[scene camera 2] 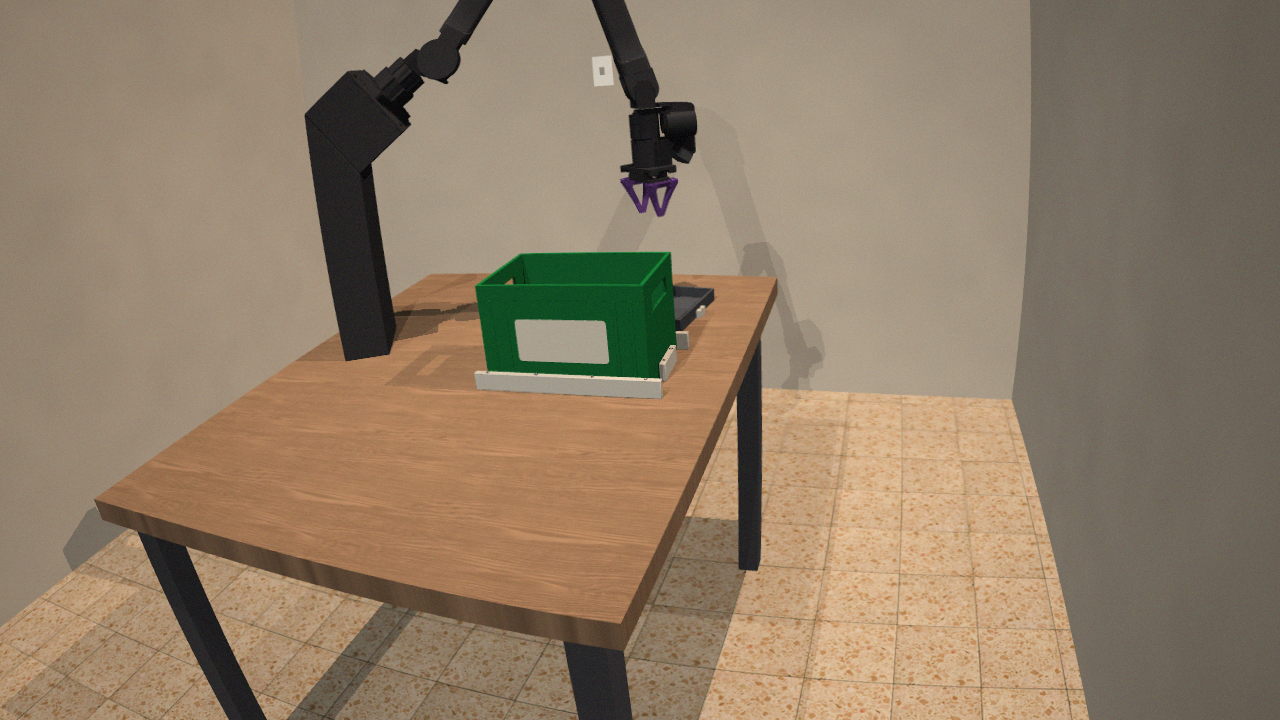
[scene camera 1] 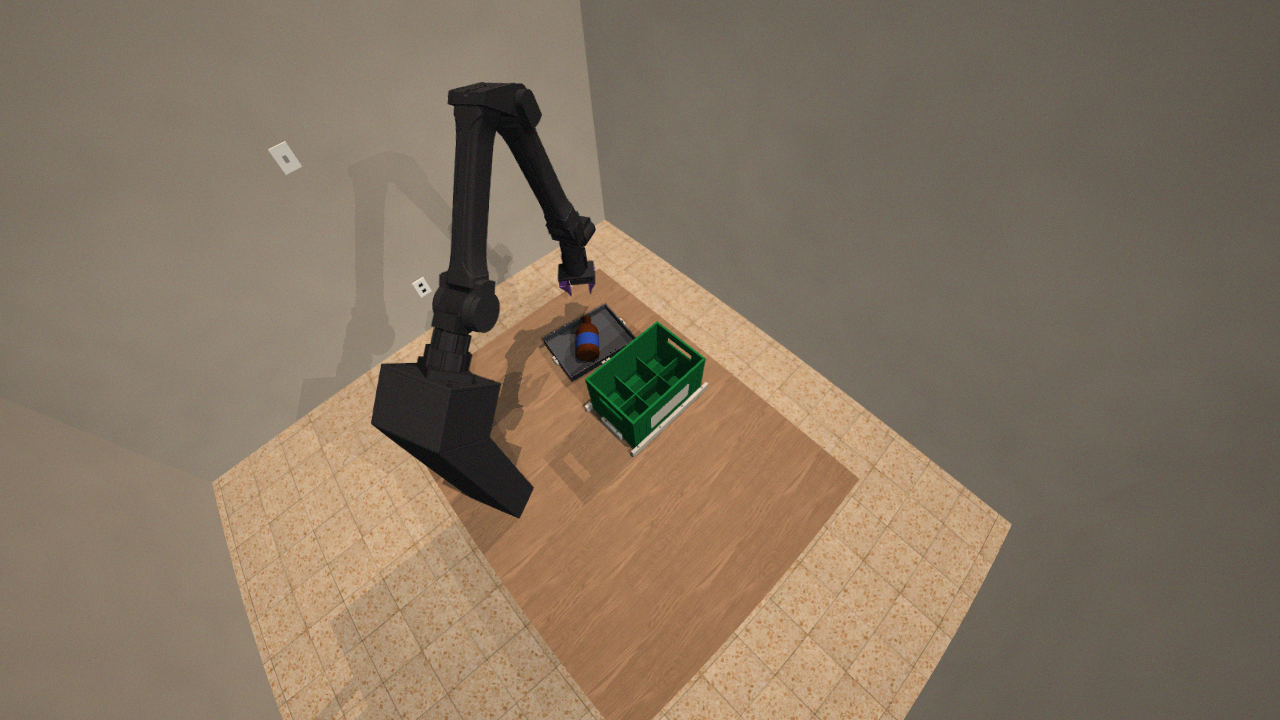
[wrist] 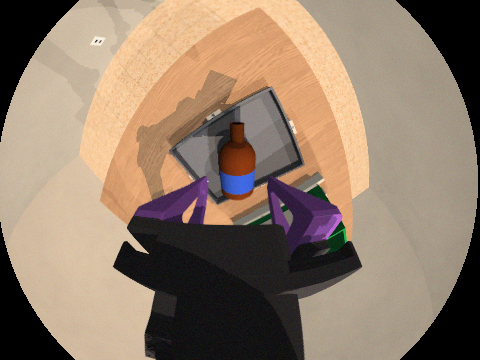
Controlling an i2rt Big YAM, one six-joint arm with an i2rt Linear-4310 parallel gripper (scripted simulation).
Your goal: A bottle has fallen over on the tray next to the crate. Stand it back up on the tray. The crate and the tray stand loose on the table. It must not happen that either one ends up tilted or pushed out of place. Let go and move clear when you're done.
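From scene camera 2 I can see my gripper (scene camera 2: 651, 214), along with a green crate (scene camera 2: 581, 313) and a tray (scene camera 2: 686, 299). Scene camera 1 gives me the tray (scene camera 1: 614, 335) as well, plus the crate (scene camera 1: 645, 382) and my gripper (scene camera 1: 580, 293). And in the wrist view there's a brown bottle (wrist: 237, 158), together with my gripper (wrist: 237, 181), the tray (wrist: 267, 129) and the crate (wrist: 335, 242).
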